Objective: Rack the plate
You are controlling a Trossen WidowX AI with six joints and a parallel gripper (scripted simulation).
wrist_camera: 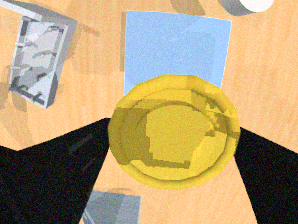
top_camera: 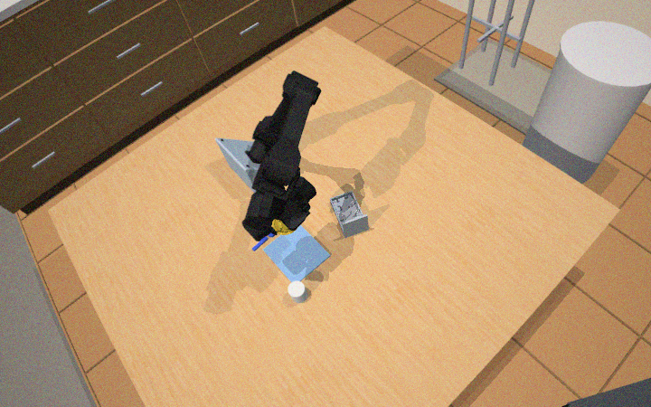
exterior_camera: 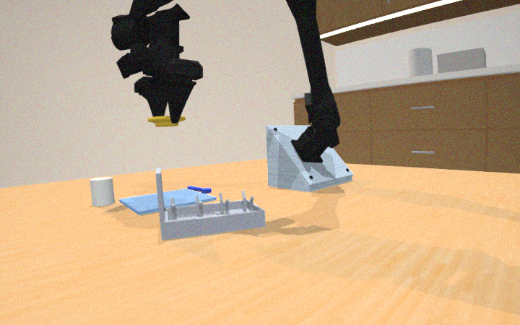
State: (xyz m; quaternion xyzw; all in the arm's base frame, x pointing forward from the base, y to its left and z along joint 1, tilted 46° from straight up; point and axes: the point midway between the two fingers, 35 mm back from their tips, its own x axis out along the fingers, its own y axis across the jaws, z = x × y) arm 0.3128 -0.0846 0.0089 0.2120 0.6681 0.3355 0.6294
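The grey dish rack is 18 cm to the left of my gripper tip and 12 cm below it. Also, from my gripper tip: yellow plate 1 cm above; then light blue mat 14 cm below, 1 cm to the right, 1 cm ahead; then blue spoon 14 cm below, 9 cm behind, 6 cm to the right.
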